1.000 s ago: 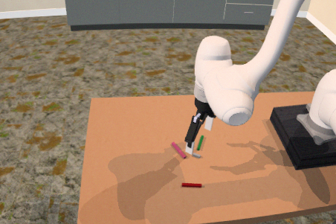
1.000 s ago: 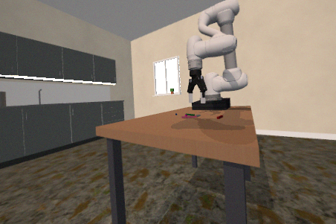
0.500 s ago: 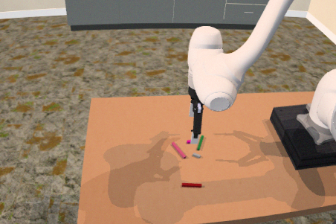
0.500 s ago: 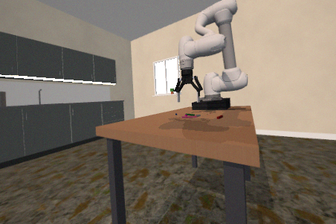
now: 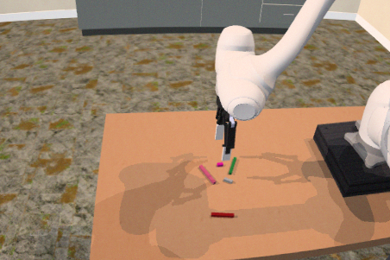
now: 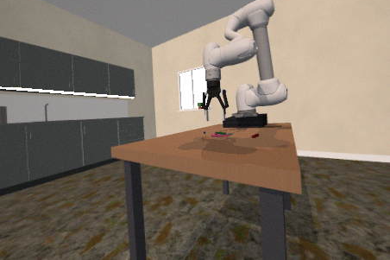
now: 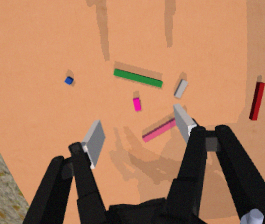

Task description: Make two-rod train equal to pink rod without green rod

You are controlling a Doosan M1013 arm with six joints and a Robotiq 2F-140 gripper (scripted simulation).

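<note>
Right now my hand is 10 cm above the magenta rod. The rest, counted from my hand: green rod (4 cm behind, 1 cm to the left, 10 cm below); short grey rod (1 cm behind, 8 cm to the left, 10 cm below); pink rod (6 cm ahead, 4 cm to the left, 10 cm below).
</note>
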